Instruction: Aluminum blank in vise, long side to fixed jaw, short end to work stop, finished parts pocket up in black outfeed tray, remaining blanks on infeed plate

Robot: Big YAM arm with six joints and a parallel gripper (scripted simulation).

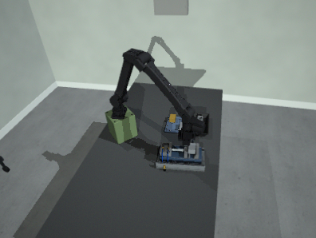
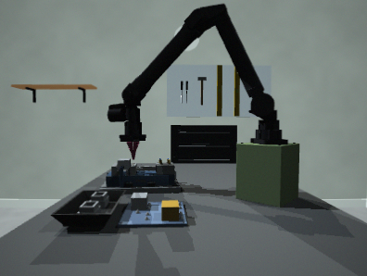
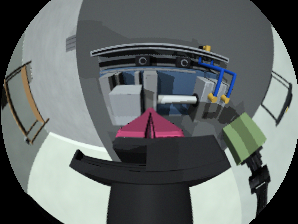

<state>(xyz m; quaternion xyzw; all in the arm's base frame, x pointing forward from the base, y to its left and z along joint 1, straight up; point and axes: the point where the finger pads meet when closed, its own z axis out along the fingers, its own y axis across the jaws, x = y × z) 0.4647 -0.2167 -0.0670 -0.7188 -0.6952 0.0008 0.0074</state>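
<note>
Right now the gray aluminum blank is 4 cm ahead of my hand and 2 cm below it. Round my hand: vise: 8 cm below, 3 cm behind; yellow brass blank: 38 cm to the left, 11 cm behind, 10 cm below.
</note>
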